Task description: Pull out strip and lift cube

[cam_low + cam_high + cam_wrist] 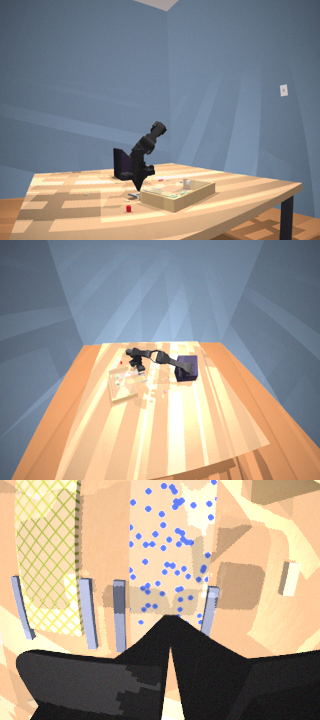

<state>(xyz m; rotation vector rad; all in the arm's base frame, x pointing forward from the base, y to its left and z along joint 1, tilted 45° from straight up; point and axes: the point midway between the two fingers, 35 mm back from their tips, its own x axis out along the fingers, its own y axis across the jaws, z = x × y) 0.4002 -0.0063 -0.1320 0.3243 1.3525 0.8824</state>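
My gripper tip is 11 cm to the right of the yellow cross-hatched strip, 2 cm short of it and 2 cm above it. Also, from my gripper tip: white cube: 19 cm to the left, 16 cm ahead, 5 cm above; pink block: 24 cm to the left, 22 cm behind, 2 cm below; red cylinder: 18 cm ahead, 11 cm to the right, 1 cm below.
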